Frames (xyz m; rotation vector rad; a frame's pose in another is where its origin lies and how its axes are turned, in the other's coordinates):
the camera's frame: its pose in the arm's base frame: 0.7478 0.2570 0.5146 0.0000 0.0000 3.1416
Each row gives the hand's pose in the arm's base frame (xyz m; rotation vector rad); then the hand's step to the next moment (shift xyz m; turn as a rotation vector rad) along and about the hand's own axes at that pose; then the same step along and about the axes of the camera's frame.
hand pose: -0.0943 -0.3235 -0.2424 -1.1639 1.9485 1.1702
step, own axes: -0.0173 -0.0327 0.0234 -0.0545 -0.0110 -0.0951
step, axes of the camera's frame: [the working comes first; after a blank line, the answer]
step, axes of the arm's base frame: 0.0379 0.0199 -0.0092 0.0305 -0.0667 0.0822

-0.0379 -0.0199 -0.0092 -0.0305 0.0667 0.0822
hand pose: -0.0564 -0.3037 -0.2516 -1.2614 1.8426 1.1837
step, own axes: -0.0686 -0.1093 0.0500 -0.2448 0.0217 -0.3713
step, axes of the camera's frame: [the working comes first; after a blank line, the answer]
step, axes of the arm's base frame: 0.1266 0.0560 0.0007 0.0707 -0.2382 0.3695

-0.1266 -0.0560 0.0007 -0.0707 0.2382 0.3695
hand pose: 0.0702 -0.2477 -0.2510 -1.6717 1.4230 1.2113
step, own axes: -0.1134 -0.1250 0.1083 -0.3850 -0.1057 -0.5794
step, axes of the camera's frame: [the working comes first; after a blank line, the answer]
step, axes of the arm's base frame: 0.0950 0.1694 0.0500 0.2457 -0.3392 0.5654

-0.0950 -0.1694 0.0500 -0.2457 0.3392 0.5654
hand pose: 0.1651 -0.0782 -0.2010 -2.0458 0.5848 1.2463
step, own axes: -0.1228 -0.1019 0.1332 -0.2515 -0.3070 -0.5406
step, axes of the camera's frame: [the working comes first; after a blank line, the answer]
step, axes of the arm's base frame: -0.0664 0.1710 0.0977 0.4160 -0.1785 0.4948

0.0664 -0.1710 0.0977 -0.4160 0.1785 0.4948
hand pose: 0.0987 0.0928 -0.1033 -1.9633 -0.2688 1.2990
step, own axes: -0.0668 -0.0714 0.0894 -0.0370 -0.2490 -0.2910
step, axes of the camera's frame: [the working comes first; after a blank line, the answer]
step, axes of the arm's base frame: -0.0919 0.0554 0.0778 0.2879 0.0156 0.2548

0.0919 -0.0554 0.0778 -0.2879 -0.0156 0.2548
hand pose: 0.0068 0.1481 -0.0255 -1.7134 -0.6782 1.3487
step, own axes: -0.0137 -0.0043 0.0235 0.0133 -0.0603 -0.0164
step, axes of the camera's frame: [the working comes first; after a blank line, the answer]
step, axes of the arm's base frame: -0.0260 -0.0025 0.0088 0.0241 0.0369 0.0462

0.0260 0.0025 0.0088 -0.0241 -0.0369 0.0462
